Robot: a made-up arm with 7 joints.
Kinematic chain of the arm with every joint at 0, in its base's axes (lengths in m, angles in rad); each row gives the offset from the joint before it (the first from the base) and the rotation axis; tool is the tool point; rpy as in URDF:
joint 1: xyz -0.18 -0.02 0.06 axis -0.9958 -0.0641 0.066
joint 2: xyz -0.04 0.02 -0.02 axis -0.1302 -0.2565 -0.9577
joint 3: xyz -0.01 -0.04 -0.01 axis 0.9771 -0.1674 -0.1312
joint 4: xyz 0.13 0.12 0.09 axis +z
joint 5: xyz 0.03 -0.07 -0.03 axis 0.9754 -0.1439 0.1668
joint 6: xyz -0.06 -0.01 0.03 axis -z
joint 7: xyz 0 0.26 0.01 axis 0.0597 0.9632 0.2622
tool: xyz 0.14 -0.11 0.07 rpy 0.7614 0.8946 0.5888
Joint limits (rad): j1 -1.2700..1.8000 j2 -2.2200..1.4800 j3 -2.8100..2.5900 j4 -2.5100..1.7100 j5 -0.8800..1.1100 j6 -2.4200..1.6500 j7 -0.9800..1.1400
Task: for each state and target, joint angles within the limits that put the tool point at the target. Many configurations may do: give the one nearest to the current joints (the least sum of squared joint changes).
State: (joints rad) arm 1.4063 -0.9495 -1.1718 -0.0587 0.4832 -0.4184 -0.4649
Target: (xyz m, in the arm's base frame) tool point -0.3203 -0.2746 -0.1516
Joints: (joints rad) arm 1.5906 -0.9607 -1.5478 -0.0843 0.1219 -0.2811 -0.1619
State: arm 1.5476 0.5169 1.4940 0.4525 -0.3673 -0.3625 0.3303
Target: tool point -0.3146 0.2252 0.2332
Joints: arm 1.6030 0.6649 1.6530 0.4010 -0.2022 -0.1855 0.2140
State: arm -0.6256 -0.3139 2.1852 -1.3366 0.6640 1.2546 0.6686
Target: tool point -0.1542 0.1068 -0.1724
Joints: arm -0.8995 -0.3062 2.4778 -0.9923 0.5289 0.6748 -0.1058
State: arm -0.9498 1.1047 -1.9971 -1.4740 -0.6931 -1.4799 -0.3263
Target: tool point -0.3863 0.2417 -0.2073
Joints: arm -1.2677 1.3348 -2.3983 -1.2726 -0.7234 -1.6248 -0.1623
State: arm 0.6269 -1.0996 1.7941 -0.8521 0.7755 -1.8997 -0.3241
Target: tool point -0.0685 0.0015 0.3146
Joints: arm 0.8769 -1.2006 1.5825 -1.0205 0.7284 -1.8799 -0.1806
